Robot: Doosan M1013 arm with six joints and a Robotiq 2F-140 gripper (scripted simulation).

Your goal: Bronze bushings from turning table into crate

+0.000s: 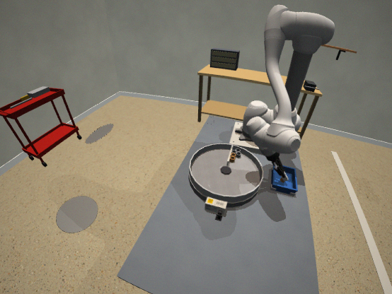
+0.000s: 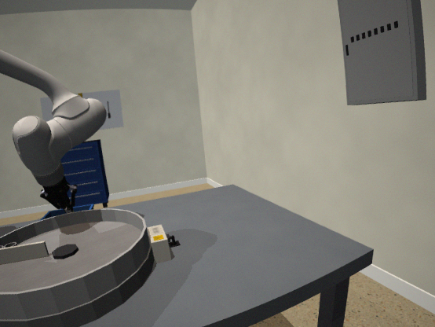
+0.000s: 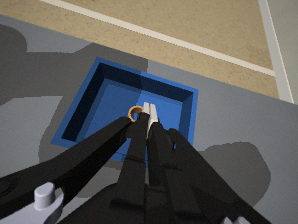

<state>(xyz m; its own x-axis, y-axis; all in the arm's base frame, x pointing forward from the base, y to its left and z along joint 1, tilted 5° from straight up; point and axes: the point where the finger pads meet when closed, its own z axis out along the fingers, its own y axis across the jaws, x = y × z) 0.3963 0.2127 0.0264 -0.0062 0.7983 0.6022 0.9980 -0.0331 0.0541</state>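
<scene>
Right now the blue crate is 4 cm below my hand, 1 cm to the left of it and 1 cm behind it. Round my hand: round grey turning table (35 cm to the right, 4 cm ahead, 1 cm below).
</scene>
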